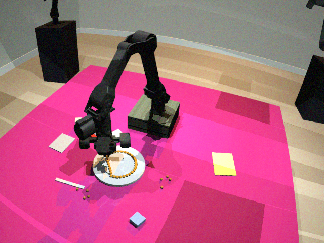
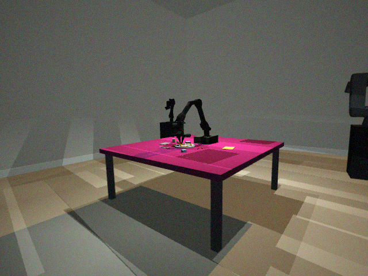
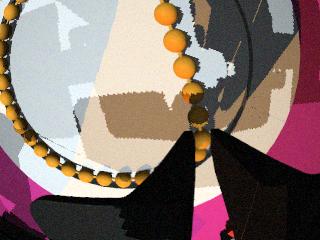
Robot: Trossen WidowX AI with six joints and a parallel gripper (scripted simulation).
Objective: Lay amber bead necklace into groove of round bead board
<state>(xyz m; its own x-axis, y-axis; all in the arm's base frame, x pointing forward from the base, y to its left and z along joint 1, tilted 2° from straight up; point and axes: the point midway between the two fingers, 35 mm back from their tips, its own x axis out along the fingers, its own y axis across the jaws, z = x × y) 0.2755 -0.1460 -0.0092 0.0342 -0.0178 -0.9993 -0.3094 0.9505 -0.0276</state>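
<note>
Now: the round bead board 2 cm ahead of my gripper tip, 5 cm to the left of it and 1 cm below it. The rest, counted from my gripper tip: white block (13 cm behind); red-handled tool (11 cm behind, 10 cm to the right, 1 cm below); white strip (16 cm ahead, 10 cm to the right, 1 cm below).
</note>
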